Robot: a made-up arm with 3 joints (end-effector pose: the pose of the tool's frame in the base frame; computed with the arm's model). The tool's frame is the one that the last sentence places.
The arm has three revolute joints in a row. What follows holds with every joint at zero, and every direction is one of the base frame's.
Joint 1 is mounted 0.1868 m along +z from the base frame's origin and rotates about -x.
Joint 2 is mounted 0.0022 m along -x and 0.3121 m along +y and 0.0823 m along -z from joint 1 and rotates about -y.
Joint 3 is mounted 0.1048 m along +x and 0.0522 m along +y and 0.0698 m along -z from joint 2 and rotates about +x.
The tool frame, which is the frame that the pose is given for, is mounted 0.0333 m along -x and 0.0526 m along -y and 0.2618 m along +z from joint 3; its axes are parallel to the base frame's.
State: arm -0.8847 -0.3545 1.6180
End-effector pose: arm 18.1 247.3 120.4 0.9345 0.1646 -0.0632 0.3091
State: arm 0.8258 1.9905 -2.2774
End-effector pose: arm 151.1 452.5 -208.8 -0.5442 -0.6275 -0.5568 0.0104
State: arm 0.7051 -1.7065 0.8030
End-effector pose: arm 61.6 0.4 -27.8 0.0322 0.5492 -0.5158 0.6568
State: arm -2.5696 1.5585 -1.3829
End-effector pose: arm -32.1 -508.7 526.7 0.3978 0.2772 -0.6458 0.5898
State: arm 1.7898 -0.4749 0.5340
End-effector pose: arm 120.3 -40.8 5.6 -0.5710 0.0935 -0.2158 0.7866
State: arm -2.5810 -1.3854 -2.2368
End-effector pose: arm -176.0 -410.6 666.1 0.1318 -0.4747 0.4272 0.7582
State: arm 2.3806 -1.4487 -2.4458
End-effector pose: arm -228.8 -540.2 -76.1 0.4985 -0.6623 -0.0216 0.5589
